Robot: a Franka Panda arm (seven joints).
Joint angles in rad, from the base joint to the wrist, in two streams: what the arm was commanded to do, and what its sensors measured. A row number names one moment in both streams.
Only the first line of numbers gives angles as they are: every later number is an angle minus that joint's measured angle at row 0.
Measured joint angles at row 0:
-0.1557, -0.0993, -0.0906, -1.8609, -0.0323, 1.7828, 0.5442
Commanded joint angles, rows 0 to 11:
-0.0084, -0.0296, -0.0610, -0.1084, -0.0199, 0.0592, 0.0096
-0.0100, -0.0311, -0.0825, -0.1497, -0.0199, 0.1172, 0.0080
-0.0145, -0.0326, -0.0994, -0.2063, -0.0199, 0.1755, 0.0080
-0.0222, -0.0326, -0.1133, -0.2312, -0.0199, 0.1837, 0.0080
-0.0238, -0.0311, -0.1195, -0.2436, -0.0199, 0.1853, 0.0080
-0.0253, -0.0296, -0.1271, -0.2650, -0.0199, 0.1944, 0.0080
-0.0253, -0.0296, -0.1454, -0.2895, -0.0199, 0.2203, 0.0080
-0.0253, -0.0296, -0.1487, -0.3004, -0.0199, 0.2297, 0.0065
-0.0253, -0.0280, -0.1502, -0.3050, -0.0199, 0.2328, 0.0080
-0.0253, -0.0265, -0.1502, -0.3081, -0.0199, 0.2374, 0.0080
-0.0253, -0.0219, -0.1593, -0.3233, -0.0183, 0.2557, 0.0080
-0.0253, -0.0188, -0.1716, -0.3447, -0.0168, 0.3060, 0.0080
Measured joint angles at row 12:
-0.0252, -0.0044, -0.1548, -0.2912, -0.0024, 0.2182, -0.0007
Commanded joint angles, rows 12 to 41:
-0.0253, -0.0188, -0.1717, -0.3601, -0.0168, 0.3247, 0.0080
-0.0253, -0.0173, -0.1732, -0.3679, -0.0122, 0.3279, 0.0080
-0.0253, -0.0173, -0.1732, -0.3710, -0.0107, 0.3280, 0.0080
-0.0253, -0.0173, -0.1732, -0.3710, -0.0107, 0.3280, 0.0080
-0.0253, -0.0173, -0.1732, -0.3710, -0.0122, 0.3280, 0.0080
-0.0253, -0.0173, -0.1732, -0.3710, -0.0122, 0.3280, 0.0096
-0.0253, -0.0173, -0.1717, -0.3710, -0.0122, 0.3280, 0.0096
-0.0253, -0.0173, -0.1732, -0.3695, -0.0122, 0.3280, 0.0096
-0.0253, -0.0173, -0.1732, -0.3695, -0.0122, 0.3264, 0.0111
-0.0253, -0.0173, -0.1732, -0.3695, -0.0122, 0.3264, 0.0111
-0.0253, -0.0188, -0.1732, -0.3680, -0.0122, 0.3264, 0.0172
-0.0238, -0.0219, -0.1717, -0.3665, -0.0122, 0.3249, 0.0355
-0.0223, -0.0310, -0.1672, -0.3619, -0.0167, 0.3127, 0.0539
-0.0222, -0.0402, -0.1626, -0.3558, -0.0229, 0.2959, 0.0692
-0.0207, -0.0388, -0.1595, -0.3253, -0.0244, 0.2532, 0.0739
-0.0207, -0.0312, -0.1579, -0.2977, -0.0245, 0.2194, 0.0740
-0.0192, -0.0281, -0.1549, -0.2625, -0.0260, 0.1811, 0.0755
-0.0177, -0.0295, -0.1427, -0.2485, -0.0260, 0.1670, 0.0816
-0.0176, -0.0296, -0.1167, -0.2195, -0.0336, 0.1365, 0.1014
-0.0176, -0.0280, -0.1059, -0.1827, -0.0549, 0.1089, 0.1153
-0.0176, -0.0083, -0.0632, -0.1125, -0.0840, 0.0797, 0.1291
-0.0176, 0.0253, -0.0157, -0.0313, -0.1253, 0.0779, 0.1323
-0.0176, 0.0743, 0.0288, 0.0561, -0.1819, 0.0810, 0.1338
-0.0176, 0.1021, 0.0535, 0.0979, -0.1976, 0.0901, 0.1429
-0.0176, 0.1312, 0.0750, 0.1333, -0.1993, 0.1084, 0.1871
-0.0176, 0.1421, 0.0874, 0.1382, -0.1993, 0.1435, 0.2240
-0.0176, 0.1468, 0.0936, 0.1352, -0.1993, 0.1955, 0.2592
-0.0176, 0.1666, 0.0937, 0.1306, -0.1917, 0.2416, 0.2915
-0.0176, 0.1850, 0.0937, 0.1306, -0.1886, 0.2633, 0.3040
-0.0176, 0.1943, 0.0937, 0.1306, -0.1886, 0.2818, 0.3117
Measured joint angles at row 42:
-0.0073, 0.1529, 0.0854, 0.1096, -0.1774, 0.2334, 0.2697
